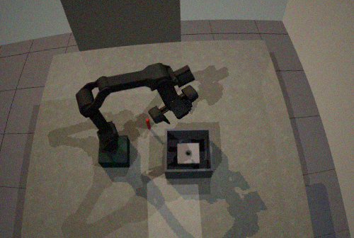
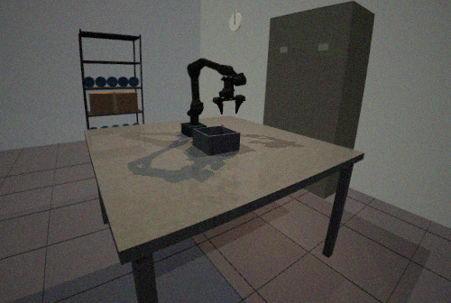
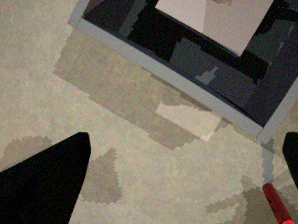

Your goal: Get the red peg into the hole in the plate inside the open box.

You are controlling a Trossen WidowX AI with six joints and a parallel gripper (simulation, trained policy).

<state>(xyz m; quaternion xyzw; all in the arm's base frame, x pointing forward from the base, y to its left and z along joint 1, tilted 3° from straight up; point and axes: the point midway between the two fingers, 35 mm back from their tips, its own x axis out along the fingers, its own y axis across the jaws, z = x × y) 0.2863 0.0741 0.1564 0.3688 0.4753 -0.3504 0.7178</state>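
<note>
My gripper tip is now 14 cm past the red peg, 5 cm to the right of it and 14 cm above it. From my gripper tip the other things lie so: pale plate 3 cm ahead, 10 cm to the right, 13 cm below; then dark box 3 cm ahead, 10 cm to the right, 15 cm below.
</note>
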